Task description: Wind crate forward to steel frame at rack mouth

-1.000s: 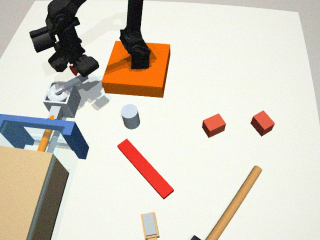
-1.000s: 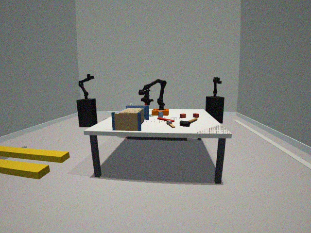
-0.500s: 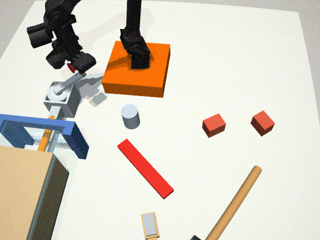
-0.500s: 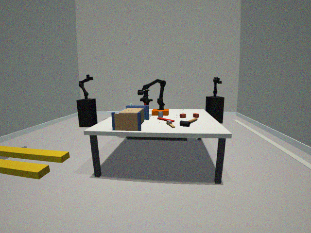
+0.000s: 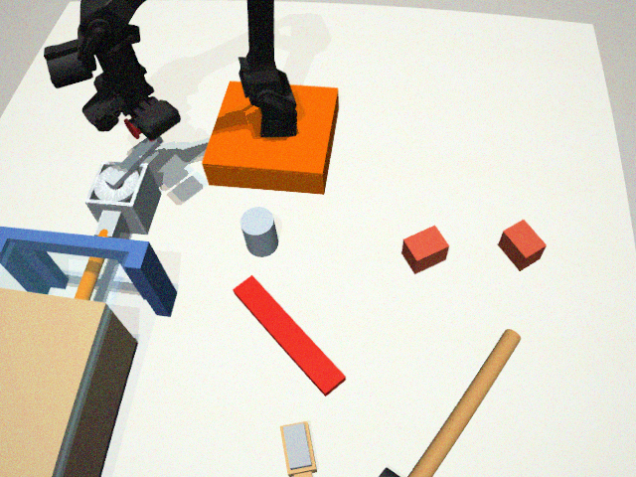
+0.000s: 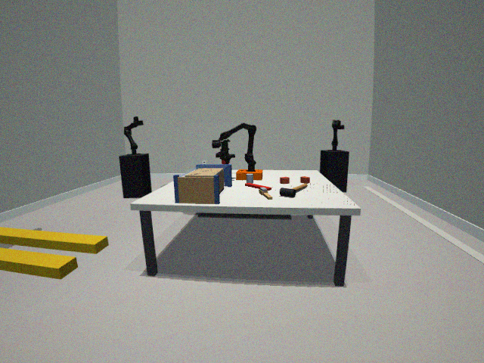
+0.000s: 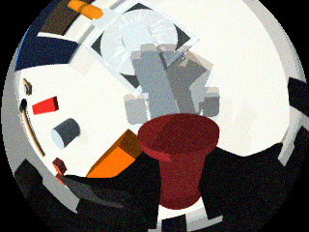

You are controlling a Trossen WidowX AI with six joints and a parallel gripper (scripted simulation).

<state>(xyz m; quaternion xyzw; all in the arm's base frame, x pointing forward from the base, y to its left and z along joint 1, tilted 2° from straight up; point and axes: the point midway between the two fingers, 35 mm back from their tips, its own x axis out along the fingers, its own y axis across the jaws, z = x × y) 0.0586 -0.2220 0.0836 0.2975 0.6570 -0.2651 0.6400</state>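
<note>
Now: gripper tip 3 cm short of the winch handle, 2 cm to the left of it and 1 cm above it. Also, from my gripper tip: red knob: 2 cm above; then flat red bar: 33 cm ahead, 24 cm to the left, 11 cm below; then grey winch: 7 cm ahead, 6 cm to the right, 8 cm below.
</note>
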